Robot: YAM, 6 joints.
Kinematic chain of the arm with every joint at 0, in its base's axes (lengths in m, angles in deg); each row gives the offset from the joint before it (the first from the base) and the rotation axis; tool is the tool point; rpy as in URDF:
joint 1: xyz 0 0 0.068 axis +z
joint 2: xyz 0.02 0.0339 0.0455 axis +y
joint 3: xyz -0.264 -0.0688 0 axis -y
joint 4: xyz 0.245 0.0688 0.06 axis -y
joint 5: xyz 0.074 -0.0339 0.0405 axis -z
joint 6: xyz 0.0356 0 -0.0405 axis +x
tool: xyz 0 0 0 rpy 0 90 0
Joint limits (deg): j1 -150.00..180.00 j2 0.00..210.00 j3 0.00..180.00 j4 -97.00..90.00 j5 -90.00..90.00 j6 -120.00..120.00
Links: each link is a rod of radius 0.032 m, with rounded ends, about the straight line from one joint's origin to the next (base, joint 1, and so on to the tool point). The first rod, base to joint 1, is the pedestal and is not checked.
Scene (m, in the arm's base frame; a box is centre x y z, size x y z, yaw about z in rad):
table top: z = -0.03
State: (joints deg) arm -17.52 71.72 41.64 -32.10 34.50 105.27
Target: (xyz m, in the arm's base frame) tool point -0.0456 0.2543 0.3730
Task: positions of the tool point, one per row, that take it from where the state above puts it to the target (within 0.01 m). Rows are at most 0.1 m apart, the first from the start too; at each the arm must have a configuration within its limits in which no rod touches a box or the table.
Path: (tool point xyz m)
1: 0.2337 -0.0363 0.2186
2: 0.2426 0.0207 0.2361
3: 0.2365 0.0794 0.2543
4: 0.2150 0.1354 0.2731
5: 0.1795 0.1848 0.2923
6: 0.1321 0.2237 0.3121
7: 0.0761 0.2493 0.3321
8: 0.0154 0.2597 0.3525
9: -0.0456 0.2543 0.3730

